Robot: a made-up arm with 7 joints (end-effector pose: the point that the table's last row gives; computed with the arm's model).
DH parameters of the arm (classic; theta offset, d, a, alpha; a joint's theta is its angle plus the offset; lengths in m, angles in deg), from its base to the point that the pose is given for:
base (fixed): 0 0 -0.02 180
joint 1: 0 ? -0.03 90
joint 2: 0 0 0.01 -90
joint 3: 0 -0.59 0.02 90
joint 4: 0 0.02 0.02 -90
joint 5: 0 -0.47 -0.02 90
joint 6: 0 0 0.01 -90
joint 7: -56.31 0 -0.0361 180
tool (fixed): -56.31 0.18 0 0
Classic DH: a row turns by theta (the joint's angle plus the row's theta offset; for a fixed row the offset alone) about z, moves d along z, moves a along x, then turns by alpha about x.
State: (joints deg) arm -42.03 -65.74 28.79 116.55 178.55 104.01 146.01
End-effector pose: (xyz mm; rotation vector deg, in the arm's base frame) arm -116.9 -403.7 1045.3 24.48 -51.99 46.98
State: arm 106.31 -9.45 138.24 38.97 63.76 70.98 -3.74
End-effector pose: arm -29.7 584.3 1366.4 -71.14 70.53 17.56
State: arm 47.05 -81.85 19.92 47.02 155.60 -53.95 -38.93
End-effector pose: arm -636.1 549.2 1157.0 -14.49 18.98 -168.77
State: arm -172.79 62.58 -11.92 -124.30 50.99 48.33 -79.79
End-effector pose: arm -62.2 210.1 1030.5 -51.94 -40.66 -123.16
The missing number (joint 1, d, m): -0.47
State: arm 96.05 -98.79 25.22 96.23 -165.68 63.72 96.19
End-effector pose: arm -165.3 770.9 926.2 -62.39 -16.71 -34.53
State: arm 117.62 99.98 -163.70 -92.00 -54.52 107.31 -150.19
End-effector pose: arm -494.9 -394.8 45.2 -72.69 -47.87 124.01
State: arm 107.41 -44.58 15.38 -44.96 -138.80 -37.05 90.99
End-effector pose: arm 287.7 985.5 1022.4 -59.36 -36.11 -50.14
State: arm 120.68 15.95 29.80 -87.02 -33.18 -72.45 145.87
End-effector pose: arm 343.7 195.8 1041.3 8.61 155.40 77.48
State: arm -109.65 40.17 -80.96 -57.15 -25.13 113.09 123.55
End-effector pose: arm 34.7 508.4 1267.1 -35.11 -52.58 82.92
